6 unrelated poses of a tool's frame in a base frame.
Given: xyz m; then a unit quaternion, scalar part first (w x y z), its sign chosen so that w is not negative.
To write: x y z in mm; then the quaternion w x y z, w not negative. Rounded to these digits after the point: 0 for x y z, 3 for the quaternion.
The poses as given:
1: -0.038 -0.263 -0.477 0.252 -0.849 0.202 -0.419
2: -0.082 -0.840 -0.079 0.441 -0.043 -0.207 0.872
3: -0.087 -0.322 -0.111 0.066 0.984 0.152 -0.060
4: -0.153 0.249 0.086 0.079 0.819 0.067 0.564
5: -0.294 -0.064 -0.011 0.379 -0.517 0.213 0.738
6: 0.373 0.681 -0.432 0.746 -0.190 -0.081 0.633
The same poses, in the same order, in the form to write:
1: -38 -263 -477 0.252 -0.849 0.202 -0.419
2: -82 -840 -79 0.441 -0.043 -0.207 0.872
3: -87 -322 -111 0.066 0.984 0.152 -0.060
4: -153 249 86 0.079 0.819 0.067 0.564
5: -294 -64 -11 0.379 -0.517 0.213 0.738
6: 373 681 -432 0.746 -0.190 -0.081 0.633
